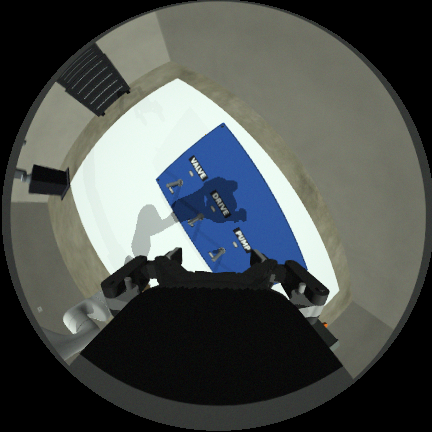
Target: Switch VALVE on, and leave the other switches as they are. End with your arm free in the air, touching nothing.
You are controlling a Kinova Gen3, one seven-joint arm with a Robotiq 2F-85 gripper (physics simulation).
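Frame: origin at the arm's base, x ahead, y left, z up, level; millimetres.
Seen in the pictures: gripper, fingertip midpoint: (215, 256).
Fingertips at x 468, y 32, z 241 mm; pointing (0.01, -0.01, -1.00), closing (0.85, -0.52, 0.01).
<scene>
Pixels of each thing's top centre, then the offset from my fingertips to it. Level surfaces: height alone.
- grey toggle switch, middle of its top: (170, 182) dx -41, dy +177, dz -174 mm
- DRIVE switch, middle of its top: (193, 220) dx -37, dy +57, dz -174 mm
- PUMP switch, middle of its top: (217, 257) dx -33, dy -63, dz -174 mm
- white table, its level: dz -299 mm
A blue panel (255, 195) lies on the white table top. Its label VALVE (198, 168) is near the far left end, with a small pale mark beside it and a grey toggle switch (174, 185) near the panel's left edge. The DRIVE switch (195, 219) and the PUMP switch (218, 254) follow in a row towards the gripper. Which way each lever counts as on cannot be told. My gripper (215, 256) is open and empty, above the panel's near end, and hides that end. The arm's shadow falls across the panel around DRIVE.
The white table (115, 165) surrounds the panel. A black box-shaped thing (49, 180) on a grey mount and a dark slatted thing (93, 79) are at the left. A pale grey rounded part (82, 317) shows at the lower left.
</scene>
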